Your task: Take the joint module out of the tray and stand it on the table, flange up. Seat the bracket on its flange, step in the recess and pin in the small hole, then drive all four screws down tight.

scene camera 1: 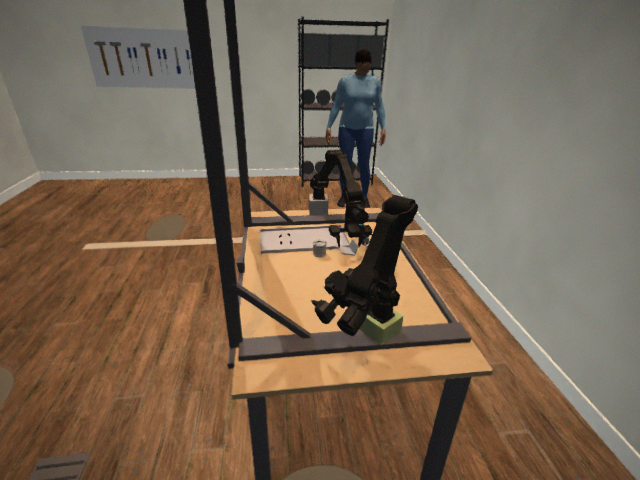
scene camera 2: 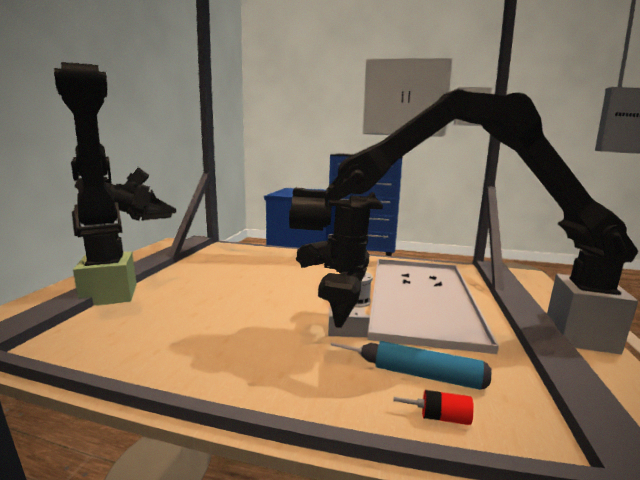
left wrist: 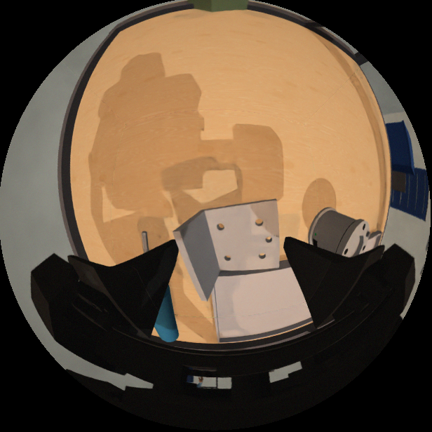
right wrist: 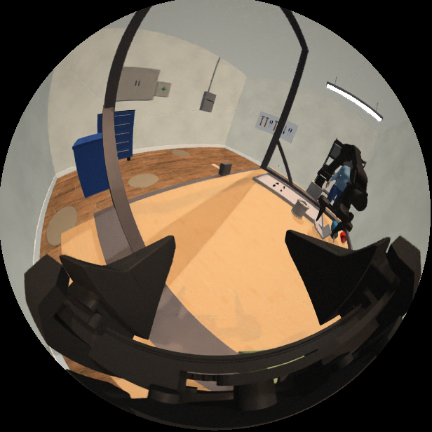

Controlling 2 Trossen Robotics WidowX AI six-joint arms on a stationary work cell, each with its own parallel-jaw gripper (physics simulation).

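Frame: origin at the left arm's base, x ahead, y left, z up, level; millimetres.
Seen in the pictures: left gripper, fingertip midpoint: (scene camera 1: 348, 247) (scene camera 2: 342, 314); right gripper, fingertip midpoint: (scene camera 1: 320, 291) (scene camera 2: 173, 213); left arm's base at its link origin: (scene camera 1: 318, 197) (scene camera 2: 593, 286); right arm's base at its link origin: (scene camera 1: 381, 314) (scene camera 2: 104, 259).
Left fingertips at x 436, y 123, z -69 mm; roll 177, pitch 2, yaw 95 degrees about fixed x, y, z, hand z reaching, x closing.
Note:
Pixels of each thing's top centre, then the offset from my left fingertips to it. "spot": a spot on its surface instead.
- grey cylindrical joint module at its top centre: (scene camera 2: 358, 273) (scene camera 1: 319, 241) dx +3, dy -134, dz +31 mm
- tray at its top centre: (scene camera 2: 422, 290) (scene camera 1: 303, 236) dx -135, dy -205, dz -17 mm
- blue driver at a spot on its surface: (scene camera 2: 431, 364) spot: dx -159, dy +105, dz -1 mm
- black driver at its top centre: (scene camera 2: 432, 393) dx -162, dy +172, dz +1 mm
The grey cylindrical joint module (scene camera 1: 319, 249) (scene camera 2: 365, 290) (left wrist: 337, 231) (right wrist: 300, 208) stands upright on the table beside the tray, flange up. The pale bracket (scene camera 1: 348, 249) (scene camera 2: 348, 325) (left wrist: 245, 240) (right wrist: 322, 230), an angled piece with several holes in its flat face, rests on the table at the tray's end. My left gripper (scene camera 1: 350, 241) (left wrist: 232, 244) is open and empty, close above the bracket, which shows between its fingertips in the left wrist view. Small black screws (scene camera 1: 285, 238) (scene camera 2: 433, 277) lie in the tray (scene camera 2: 429, 315). My right gripper (scene camera 2: 173, 210) (right wrist: 231, 239) is open and empty, raised near its base.
A blue driver (scene camera 2: 431, 364) (left wrist: 167, 320) lies beside the tray's end, its bit pointing towards the bracket's side. A red and black driver (scene camera 2: 454, 408) (right wrist: 343, 236) lies beyond it, nearer the table edge. Dark frame rails and posts border the table.

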